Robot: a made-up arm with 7 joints.
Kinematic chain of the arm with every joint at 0, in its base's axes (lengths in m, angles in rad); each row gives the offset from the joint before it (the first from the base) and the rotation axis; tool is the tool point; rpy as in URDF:
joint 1: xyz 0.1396 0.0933 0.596 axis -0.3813 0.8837 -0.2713
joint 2: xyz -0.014 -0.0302 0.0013 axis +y
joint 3: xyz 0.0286 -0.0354 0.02 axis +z
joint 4: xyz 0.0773 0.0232 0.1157 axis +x
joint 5: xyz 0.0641 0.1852 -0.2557 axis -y
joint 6: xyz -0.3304 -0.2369 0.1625 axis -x
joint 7: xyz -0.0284 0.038 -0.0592 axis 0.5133 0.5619 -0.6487
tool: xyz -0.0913 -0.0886 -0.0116 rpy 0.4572 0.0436 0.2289
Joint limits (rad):
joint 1: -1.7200..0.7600
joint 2: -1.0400..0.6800
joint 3: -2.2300..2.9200
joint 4: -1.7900..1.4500
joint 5: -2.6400..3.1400
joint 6: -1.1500..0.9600
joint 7: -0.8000..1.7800
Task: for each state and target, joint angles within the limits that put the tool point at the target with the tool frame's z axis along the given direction. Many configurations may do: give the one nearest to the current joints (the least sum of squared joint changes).
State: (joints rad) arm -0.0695 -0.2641 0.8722 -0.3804 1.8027 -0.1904 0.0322
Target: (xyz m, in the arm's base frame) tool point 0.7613 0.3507 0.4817 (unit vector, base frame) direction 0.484 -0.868 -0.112
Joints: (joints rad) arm -0.3592 0.0526 1.3227 -0.7238 2.2844 0.2247 0.2557
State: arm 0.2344 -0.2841 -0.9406 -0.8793 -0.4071 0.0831 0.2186
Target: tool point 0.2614 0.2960 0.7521 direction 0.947 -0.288 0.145
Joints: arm 0.6774 0.0733 -1.0642 -1.3519 -0.4795 0.0754 0.3214
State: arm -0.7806 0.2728 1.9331 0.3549 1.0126 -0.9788 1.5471
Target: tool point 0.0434 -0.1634 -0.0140 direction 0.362 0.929 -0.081
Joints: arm -0.7353 0.2035 2.0619 0.7153 1.4948 -1.1089 0.7677
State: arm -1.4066 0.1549 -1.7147 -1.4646 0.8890 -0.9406 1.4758
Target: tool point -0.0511 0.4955 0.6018 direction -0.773 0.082 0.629
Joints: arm -0.6668 0.3635 -2.2300 -1.1505 0.8113 -0.4199 1.6610
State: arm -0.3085 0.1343 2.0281 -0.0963 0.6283 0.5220 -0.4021
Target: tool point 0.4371 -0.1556 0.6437 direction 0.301 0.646 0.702
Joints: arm 0.1091 -0.1444 2.3947 -0.3568 -0.0206 -0.2975 0.5608
